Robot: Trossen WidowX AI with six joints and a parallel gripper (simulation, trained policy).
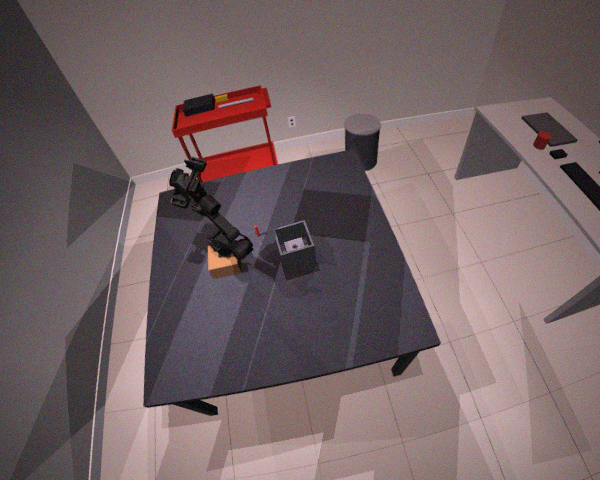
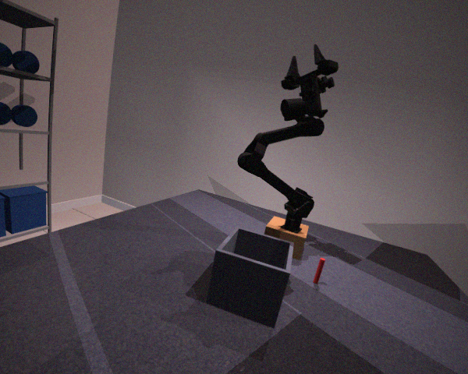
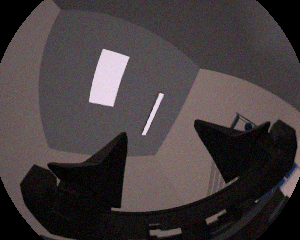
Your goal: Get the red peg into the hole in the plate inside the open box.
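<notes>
Right now my gripper tip is 100 mm short of the red peg, 240 mm to the right of it and 650 mm above it. From my gripper tip the other things lie so: plate (300 mm ahead, 110 mm to the left, 650 mm below).
</notes>
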